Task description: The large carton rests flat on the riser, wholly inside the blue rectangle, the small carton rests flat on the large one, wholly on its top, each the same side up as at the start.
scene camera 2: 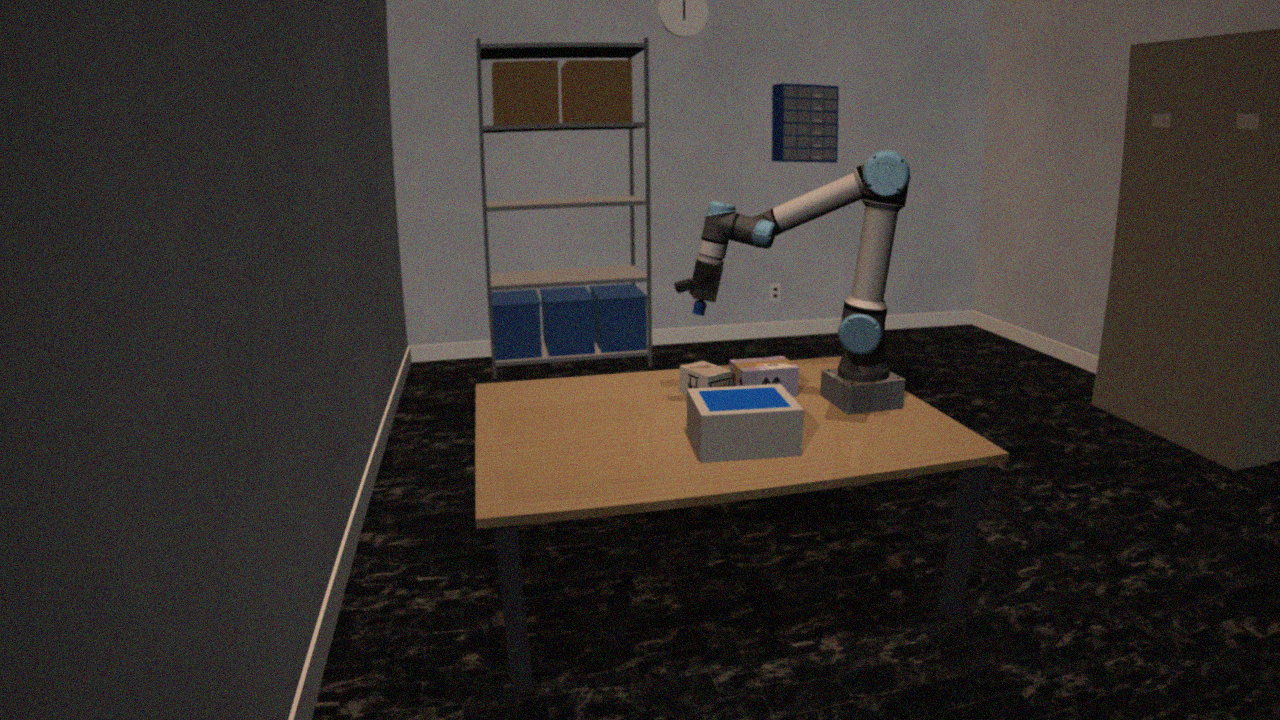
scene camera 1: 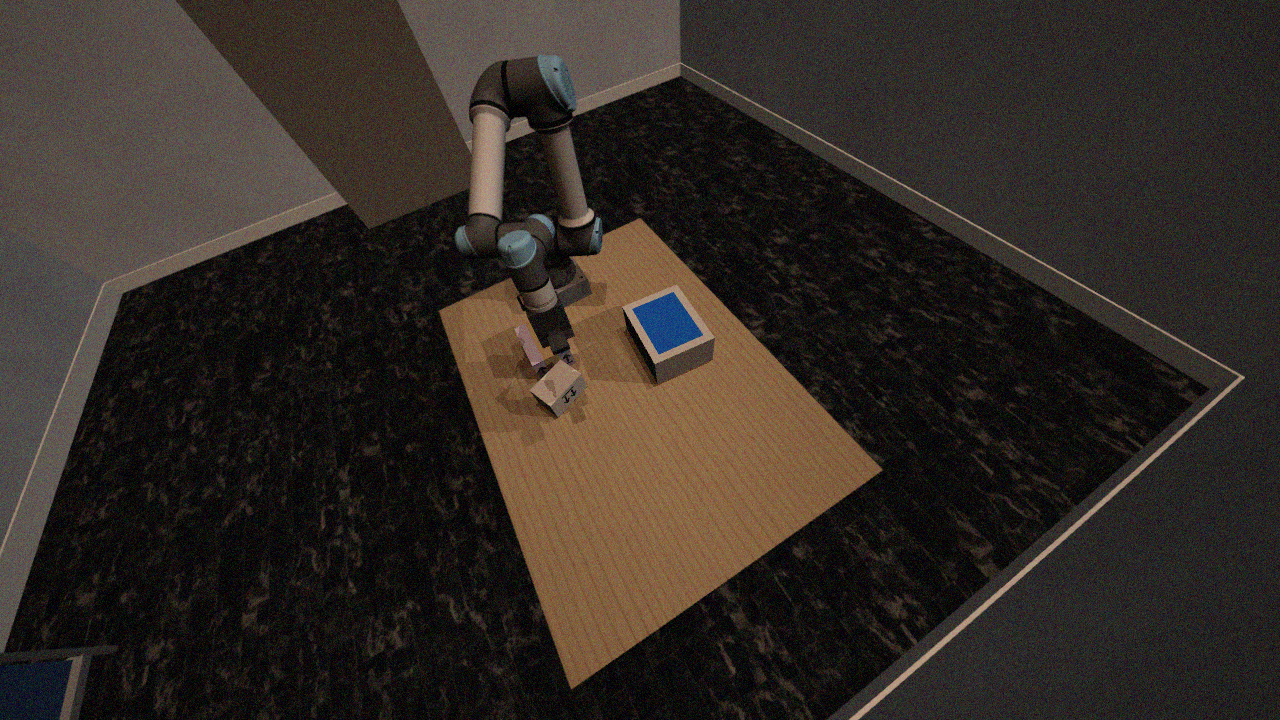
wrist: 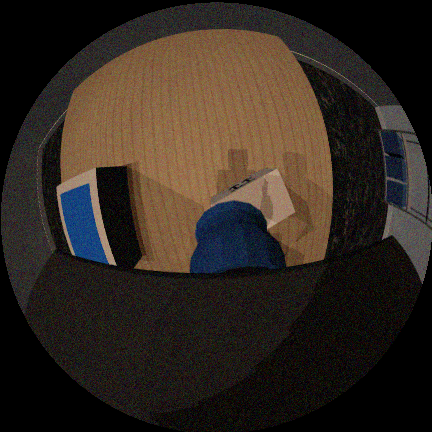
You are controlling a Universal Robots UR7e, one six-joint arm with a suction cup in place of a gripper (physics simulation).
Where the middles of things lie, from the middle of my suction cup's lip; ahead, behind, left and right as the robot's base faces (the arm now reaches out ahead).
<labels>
Now: the small carton (scene camera 1: 556, 391) 30 mm behind my suction cup, 70 mm to the right of it and 240 mm below it. Also, from my suction cup: large carton (scene camera 2: 767, 370) (210 mm behind, 70 mm to the right, 230 mm below).
</labels>
